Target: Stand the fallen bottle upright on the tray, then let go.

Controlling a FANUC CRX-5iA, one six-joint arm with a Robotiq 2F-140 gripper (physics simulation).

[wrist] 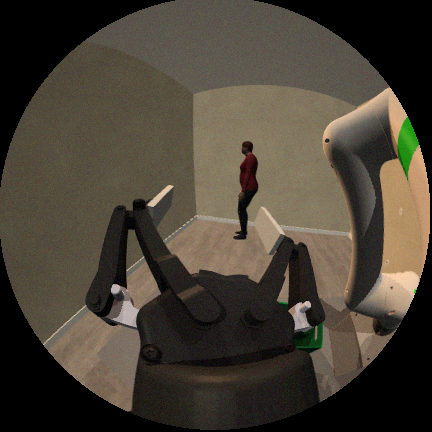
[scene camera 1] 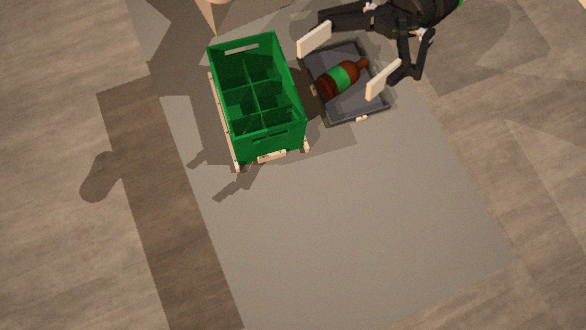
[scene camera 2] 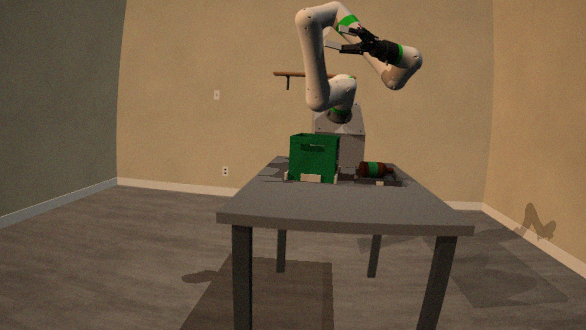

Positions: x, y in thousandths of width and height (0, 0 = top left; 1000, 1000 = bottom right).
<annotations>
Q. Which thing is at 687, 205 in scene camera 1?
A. My gripper.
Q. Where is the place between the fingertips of my gripper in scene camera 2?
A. At 566, 108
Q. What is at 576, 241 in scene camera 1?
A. A bottle.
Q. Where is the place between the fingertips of my gripper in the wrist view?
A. At 499, 476
</annotations>
